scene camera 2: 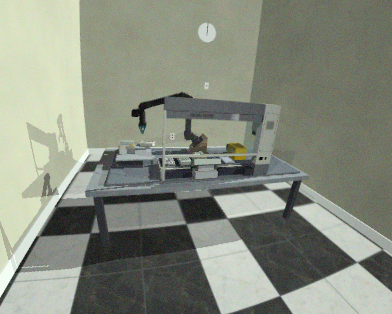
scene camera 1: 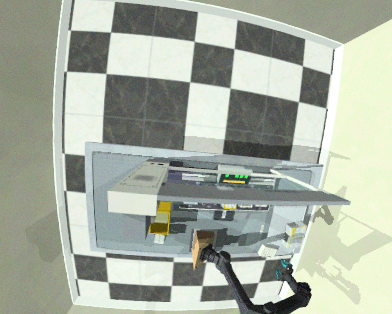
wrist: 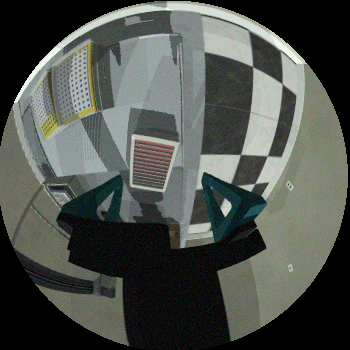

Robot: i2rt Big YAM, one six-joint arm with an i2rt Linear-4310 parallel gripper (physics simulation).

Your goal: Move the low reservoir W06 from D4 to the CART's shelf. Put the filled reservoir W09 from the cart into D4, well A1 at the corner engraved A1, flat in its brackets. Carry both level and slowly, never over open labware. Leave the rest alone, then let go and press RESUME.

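Where they show: gripper, between the fingertips: (scene camera 2: pixel 142 133) (scene camera 1: pixel 278 263) (wrist: pixel 161 177); arm's base, origin of its link: (scene camera 1: pixel 205 251).
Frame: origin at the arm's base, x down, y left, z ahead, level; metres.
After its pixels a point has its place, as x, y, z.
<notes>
A white-rimmed reservoir with pink-red liquid in its troughs (wrist: pixel 154 162) {0.009, -0.511, 0.028} (scene camera 1: pixel 268 250) {0.009, -0.495, 0.053} (scene camera 2: pixel 147 143) {0.005, -0.497, 0.078} stands on the light grey surface at the cart end; its label is not readable. My gripper (wrist: pixel 161 177) {-0.080, -0.548, 0.013} (scene camera 1: pixel 283 269) {-0.080, -0.548, 0.013} (scene camera 2: pixel 142 128) {-0.080, -0.548, 0.013} is open and empty, high above the surface; in the wrist view the reservoir shows between and beyond the fingertips. The cart (scene camera 2: pixel 135 157) {0.035, -0.565, 0.375} stands at the left of scene camera 2. The low reservoir W06 and slot D4 cannot be told apart among the deck labware, partly hidden under the machine's top beam. The RESUME button is not identifiable.
Yellow-edged tip boxes (wrist: pixel 75 85) (scene camera 1: pixel 295 230) stand near the reservoir. The machine's grey beam (scene camera 1: pixel 250 194) {-0.412, 0.067, 0.600} (scene camera 2: pixel 215 108) {-0.405, -0.017, 0.612} spans the deck. A display with green marks (scene camera 1: pixel 235 178) sits behind it. A yellow bin (scene camera 1: pixel 160 227) {0.024, 0.338, 0.117} (scene camera 2: pixel 236 151) and a brown block at the arm's base (scene camera 1: pixel 199 245) {-0.052, 0.071, 0.085} stand farther along.
</notes>
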